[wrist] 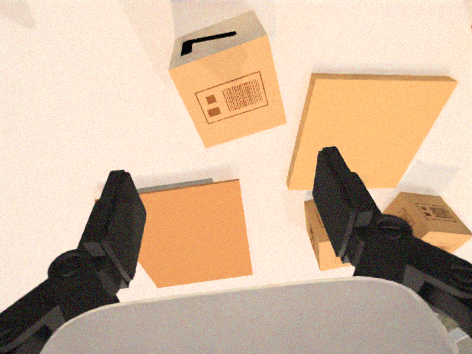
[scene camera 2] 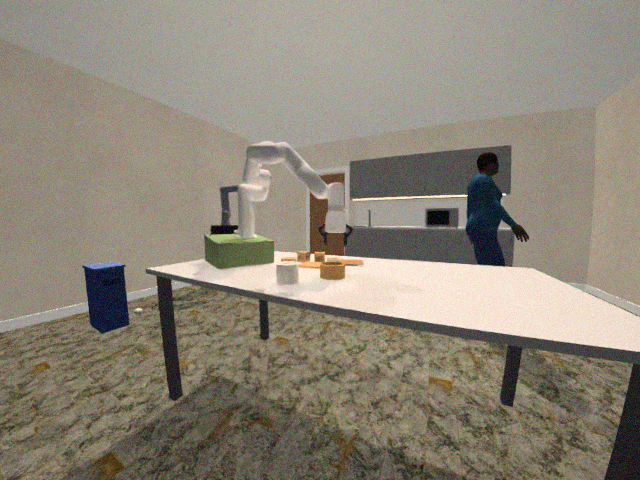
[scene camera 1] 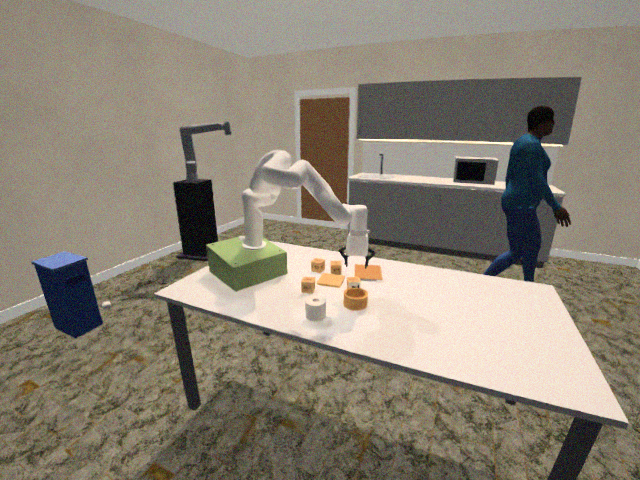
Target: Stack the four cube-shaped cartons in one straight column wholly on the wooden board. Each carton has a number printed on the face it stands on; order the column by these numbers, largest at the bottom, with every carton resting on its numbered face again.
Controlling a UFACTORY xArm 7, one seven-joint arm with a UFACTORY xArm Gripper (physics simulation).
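Pixels of known places: gripper, between the fingertips: (wrist: 226, 181) (scene camera 2: 335, 245) (scene camera 1: 356, 266); arm's base, origin of its link: (scene camera 2: 246, 237) (scene camera 1: 253, 245).
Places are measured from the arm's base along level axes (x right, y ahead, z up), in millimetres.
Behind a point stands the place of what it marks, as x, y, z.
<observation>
My gripper (scene camera 1: 356, 265) {106, 572, -24} (scene camera 2: 335, 241) {106, 572, -24} (wrist: 226, 181) {106, 572, -24} is open and empty, pointing down above the table. One carton (scene camera 1: 353, 281) {137, 565, -87} (wrist: 235, 92) {121, 562, -87} lies between the orange ring and the slabs; its pale side face, turned toward the ring, bears a black angled mark like a 7. The tan wooden board (scene camera 1: 330, 280) {60, 439, -133} (wrist: 370, 130) {57, 436, -133} is bare. Two cartons stand behind it: one (scene camera 1: 336, 267) {-39, 452, -102} (scene camera 2: 319, 256) {-40, 450, -105} (wrist: 324, 245) {-50, 471, -87}, partly covered by a finger in the wrist view, and another (scene camera 1: 317, 265) {-44, 346, -103} (scene camera 2: 303, 255) {-42, 353, -103} (wrist: 430, 212) {-45, 343, -115}. A fourth carton (scene camera 1: 308, 284) {195, 360, -98} stands at the board's left. The faces beneath these three are hidden.
An orange slab (scene camera 1: 368, 272) {-85, 620, -134} (scene camera 2: 354, 262) {-56, 646, -133} (wrist: 195, 235) {-81, 607, -134} with a grey layer under it lies beside the board. An orange ring-shaped bowl (scene camera 1: 355, 302) {298, 595, -105} (scene camera 2: 332, 271) {297, 601, -110} and a whitish roll (scene camera 1: 315, 308) {416, 448, -85} (scene camera 2: 287, 273) {414, 456, -102} stand nearer the front edge. The arm's green base block (scene camera 1: 247, 266) {204, 56, -33} (scene camera 2: 239, 251) {176, 76, -63} is at left.
</observation>
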